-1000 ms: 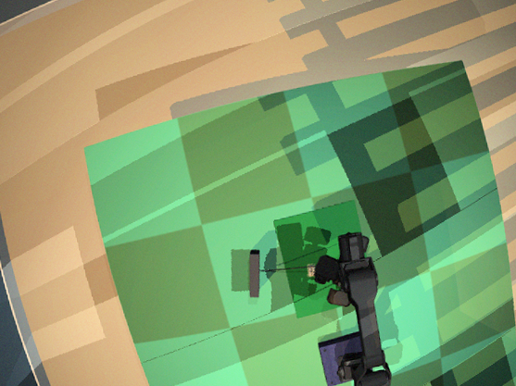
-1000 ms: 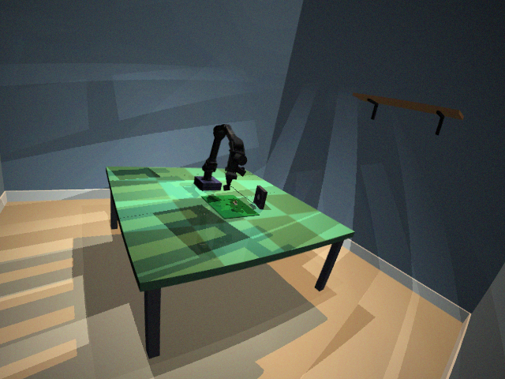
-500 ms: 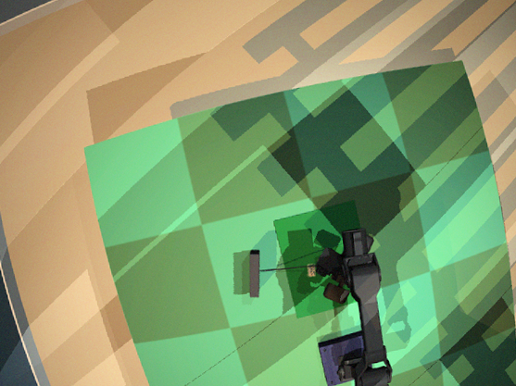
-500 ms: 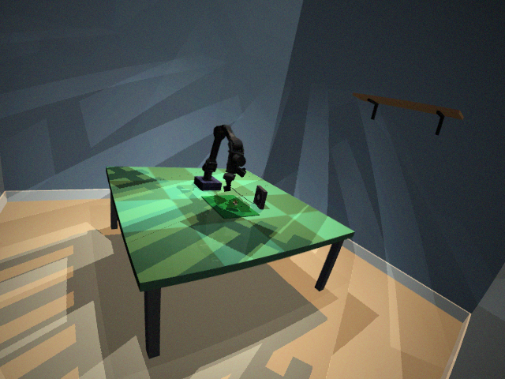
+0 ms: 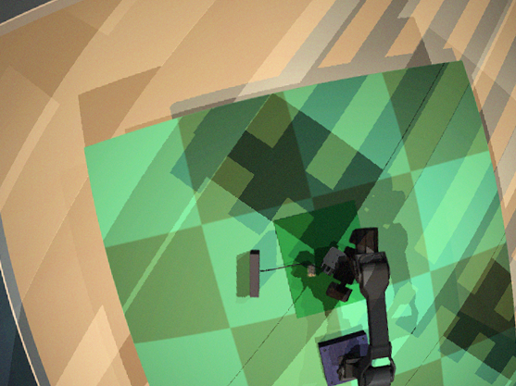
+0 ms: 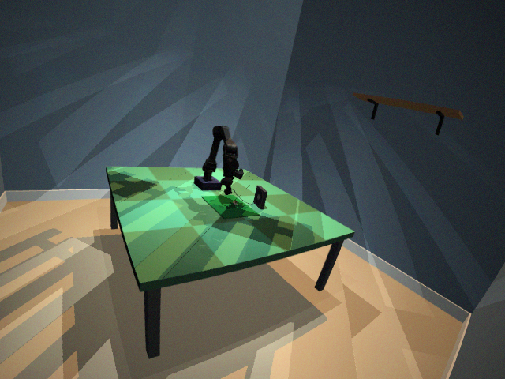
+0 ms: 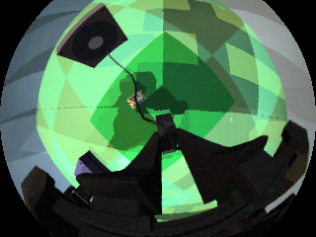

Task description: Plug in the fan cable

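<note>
Now: gripper tip 11 cm above the green board and 2 cm to the right of it. The rest, counted from my gripper tip: black fan 22 cm to the left, 4 cm below, 1 cm ahead; then white four-pin header 10 cm below, 7 cm to the left, 2 cm behind; then dark plug 1 cm below.
</note>
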